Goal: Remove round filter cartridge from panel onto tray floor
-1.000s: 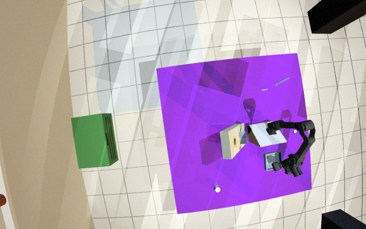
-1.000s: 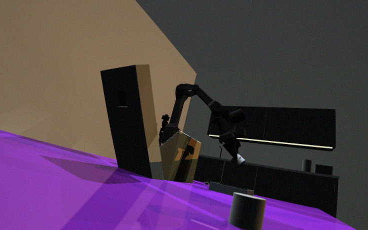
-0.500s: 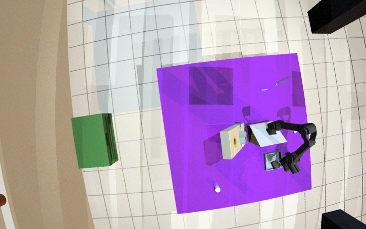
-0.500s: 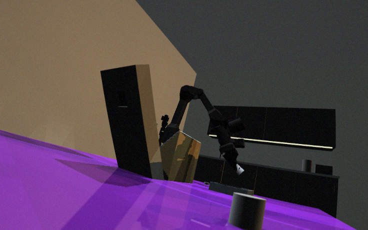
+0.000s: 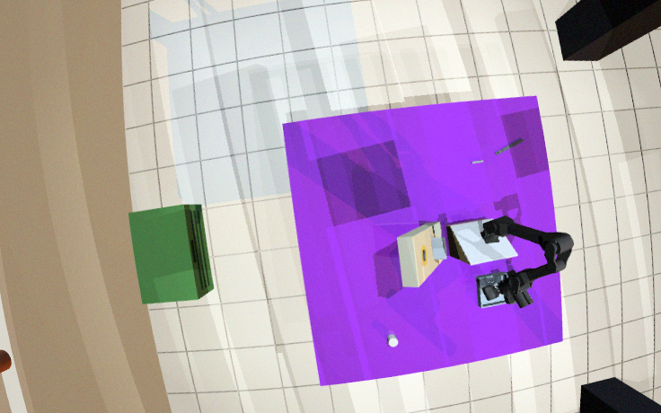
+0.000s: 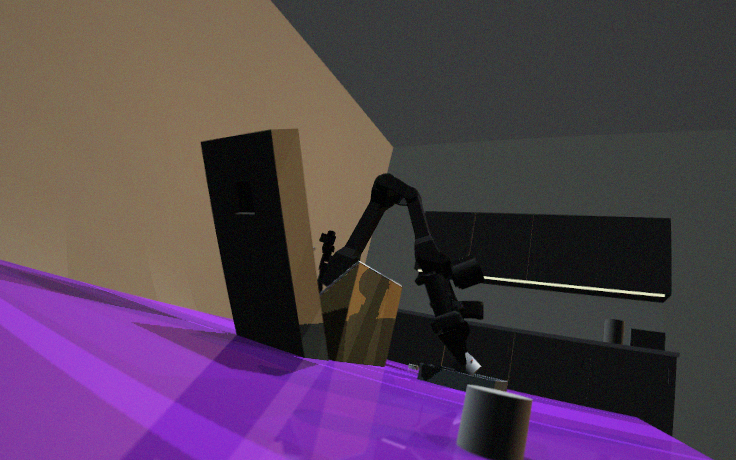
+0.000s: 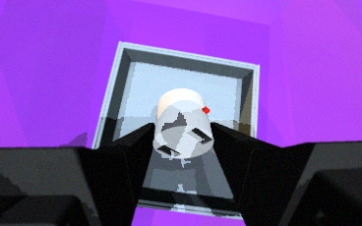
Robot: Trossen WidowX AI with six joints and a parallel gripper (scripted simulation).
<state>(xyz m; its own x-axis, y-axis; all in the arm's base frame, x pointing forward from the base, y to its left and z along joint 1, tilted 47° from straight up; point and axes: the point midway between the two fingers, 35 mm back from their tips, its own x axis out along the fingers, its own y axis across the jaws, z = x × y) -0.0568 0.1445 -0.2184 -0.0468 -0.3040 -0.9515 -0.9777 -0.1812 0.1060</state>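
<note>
Now: gripper tip right at the round white filter cartridge. Round my gripper tip: beige service panel: 38 cm ahead, 26 cm to the right, 12 cm above; blue-grey square tray: 4 cm below.
</note>
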